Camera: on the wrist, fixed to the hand. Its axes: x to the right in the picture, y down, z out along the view.
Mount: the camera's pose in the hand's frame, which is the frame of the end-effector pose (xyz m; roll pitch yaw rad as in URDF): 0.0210 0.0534 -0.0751 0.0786 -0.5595 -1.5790
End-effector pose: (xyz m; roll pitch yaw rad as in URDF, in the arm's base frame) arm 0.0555 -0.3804 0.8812 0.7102 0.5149 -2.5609
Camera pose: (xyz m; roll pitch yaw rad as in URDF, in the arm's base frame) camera 0.0984 -0.4592 0.8516 -0.4463 0.1276 2.0708
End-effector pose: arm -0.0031 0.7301 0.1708 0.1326 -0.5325 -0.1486
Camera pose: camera 0.0579 0.7845 0.1234 0.6510 -0.3610 -1.9526
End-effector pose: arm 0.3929 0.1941 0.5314 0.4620 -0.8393 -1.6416
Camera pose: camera 0.4707 0.1421 0.5180 0.9162 -0.0599 2.9935
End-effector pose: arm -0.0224 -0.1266 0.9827 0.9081 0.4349 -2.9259
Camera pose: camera -0.0196 -0.2202 0.9701 -0.3868 0.3119 1.6280
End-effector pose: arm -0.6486 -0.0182 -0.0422 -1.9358 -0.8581 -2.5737
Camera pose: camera -0.7229 0.0402 -0.0414 2.2473 -0.3990 -0.4800
